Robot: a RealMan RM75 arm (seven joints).
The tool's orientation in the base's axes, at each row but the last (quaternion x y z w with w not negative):
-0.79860 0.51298 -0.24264 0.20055
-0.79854 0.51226 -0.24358 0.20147
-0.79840 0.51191 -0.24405 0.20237
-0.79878 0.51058 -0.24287 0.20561
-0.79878 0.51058 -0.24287 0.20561
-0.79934 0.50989 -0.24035 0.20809
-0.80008 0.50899 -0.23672 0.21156
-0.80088 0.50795 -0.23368 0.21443
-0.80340 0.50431 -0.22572 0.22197
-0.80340 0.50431 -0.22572 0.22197
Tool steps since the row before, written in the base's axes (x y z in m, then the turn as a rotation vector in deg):
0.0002 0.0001 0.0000 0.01 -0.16 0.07
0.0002 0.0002 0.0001 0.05 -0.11 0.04
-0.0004 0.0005 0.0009 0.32 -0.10 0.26
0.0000 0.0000 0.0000 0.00 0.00 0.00
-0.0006 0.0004 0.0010 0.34 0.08 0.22
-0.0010 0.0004 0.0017 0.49 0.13 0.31
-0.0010 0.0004 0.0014 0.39 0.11 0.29
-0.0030 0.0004 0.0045 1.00 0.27 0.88
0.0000 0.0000 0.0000 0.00 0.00 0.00
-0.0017 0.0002 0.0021 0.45 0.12 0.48
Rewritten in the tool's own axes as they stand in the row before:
0.0000 -0.0002 0.0001 0.16 0.02 -0.06
-0.0001 -0.0003 0.0001 0.13 -0.02 -0.01
-0.0004 -0.0004 -0.0009 0.25 -0.34 -0.02
0.0000 0.0000 0.0000 0.00 0.00 0.00
-0.0004 -0.0003 -0.0011 0.09 -0.40 0.03
-0.0004 -0.0004 -0.0019 0.11 -0.58 0.06
-0.0005 -0.0003 -0.0017 0.09 -0.49 0.01
-0.0008 -0.0006 -0.0053 0.27 -1.33 -0.08
0.0000 0.0000 0.0000 0.00 0.00 0.00
-0.0006 -0.0001 -0.0027 0.13 -0.65 -0.10

